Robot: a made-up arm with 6 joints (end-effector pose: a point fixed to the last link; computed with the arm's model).
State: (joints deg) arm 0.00 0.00 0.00 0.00 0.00 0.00
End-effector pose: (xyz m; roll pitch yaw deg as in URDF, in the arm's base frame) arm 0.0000 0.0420 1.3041 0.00 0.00 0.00
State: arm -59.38 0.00 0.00 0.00 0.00 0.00
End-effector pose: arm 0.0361 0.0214 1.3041 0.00 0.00 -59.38
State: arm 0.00 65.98 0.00 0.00 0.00 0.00
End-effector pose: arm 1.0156 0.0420 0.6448 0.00 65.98 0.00
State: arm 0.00 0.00 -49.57 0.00 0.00 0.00
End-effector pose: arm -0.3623 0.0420 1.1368 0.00 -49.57 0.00
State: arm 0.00 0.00 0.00 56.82 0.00 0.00
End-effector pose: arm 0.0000 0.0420 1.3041 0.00 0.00 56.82
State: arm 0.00 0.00 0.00 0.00 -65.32 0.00
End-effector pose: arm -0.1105 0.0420 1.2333 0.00 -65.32 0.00
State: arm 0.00 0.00 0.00 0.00 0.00 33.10
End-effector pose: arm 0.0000 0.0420 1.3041 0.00 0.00 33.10
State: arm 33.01 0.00 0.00 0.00 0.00 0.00
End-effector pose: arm -0.0229 0.0352 1.3041 0.00 0.00 33.01
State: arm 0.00 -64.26 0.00 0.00 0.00 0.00
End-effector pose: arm -1.0016 0.0420 0.6751 0.00 -64.26 0.00
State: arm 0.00 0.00 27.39 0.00 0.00 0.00
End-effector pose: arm 0.2190 0.0420 1.2507 0.00 27.39 0.00
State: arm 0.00 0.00 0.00 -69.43 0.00 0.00
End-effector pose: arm 0.0000 0.0420 1.3041 0.00 0.00 -69.43
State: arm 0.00 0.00 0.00 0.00 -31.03 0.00
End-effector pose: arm -0.0627 0.0420 1.2867 0.00 -31.03 0.00
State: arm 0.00 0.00 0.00 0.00 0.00 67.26
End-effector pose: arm 0.0000 0.0420 1.3041 0.00 0.00 67.26
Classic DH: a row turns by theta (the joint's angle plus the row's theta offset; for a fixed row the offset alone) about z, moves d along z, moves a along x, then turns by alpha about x. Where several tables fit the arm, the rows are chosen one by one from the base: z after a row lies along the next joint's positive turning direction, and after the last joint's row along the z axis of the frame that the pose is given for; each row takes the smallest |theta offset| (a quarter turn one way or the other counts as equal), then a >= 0, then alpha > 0; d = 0 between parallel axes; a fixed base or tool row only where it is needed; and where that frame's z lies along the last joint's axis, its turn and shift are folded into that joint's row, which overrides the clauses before.
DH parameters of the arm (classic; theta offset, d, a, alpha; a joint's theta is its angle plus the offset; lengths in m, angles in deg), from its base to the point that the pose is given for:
joint 1: 0 0.1922 0 -90
joint 2: -90 0 0.6359 0
joint 3: 90 0.042 0 90
joint 4: 0 0.3544 0 -90
joint 5: 0 0 0 90
joint 6: 0 0.1216 0 0

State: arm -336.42 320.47 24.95 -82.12 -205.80 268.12
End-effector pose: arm -0.4168 -0.1933 0.9215 -151.74 13.56 -146.57
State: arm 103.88 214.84 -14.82 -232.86 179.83 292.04
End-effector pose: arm 0.0652 -0.4400 -0.5485 5.58 -19.36 -92.15
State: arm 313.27 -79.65 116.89 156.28 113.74 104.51
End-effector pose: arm -0.2945 0.4394 0.6113 77.76 -28.30 -152.87
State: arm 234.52 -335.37 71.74 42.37 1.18 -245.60
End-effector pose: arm -0.3927 -0.6262 0.7156 107.92 -65.82 -51.12
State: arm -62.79 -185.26 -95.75 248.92 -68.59 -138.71
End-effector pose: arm 0.3405 -0.3394 -0.4048 106.21 -21.96 85.08
